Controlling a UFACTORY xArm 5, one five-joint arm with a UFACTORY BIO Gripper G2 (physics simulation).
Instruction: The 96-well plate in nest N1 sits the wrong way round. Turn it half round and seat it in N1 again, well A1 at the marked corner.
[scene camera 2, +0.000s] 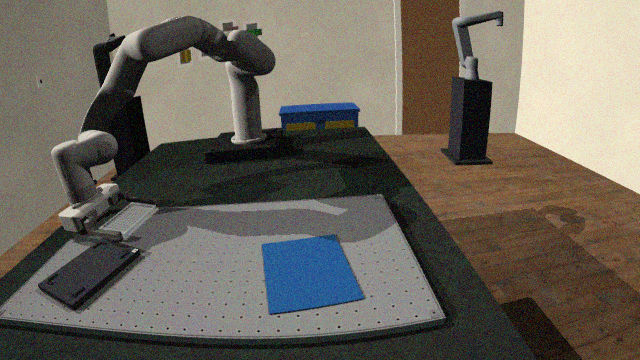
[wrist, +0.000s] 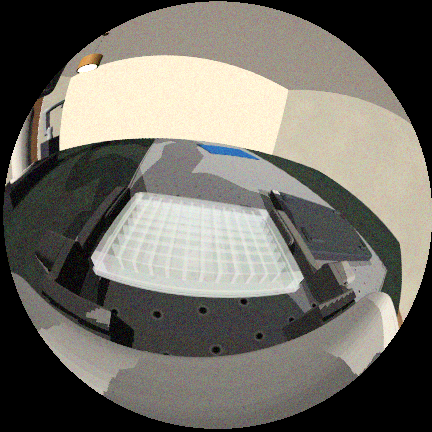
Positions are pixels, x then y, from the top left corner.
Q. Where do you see my gripper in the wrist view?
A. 201, 205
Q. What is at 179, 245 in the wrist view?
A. A clear 96-well plate.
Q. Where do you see my gripper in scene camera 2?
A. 139, 218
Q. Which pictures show the clear 96-well plate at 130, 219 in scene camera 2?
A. Scene camera 2 and the wrist view: all of them.
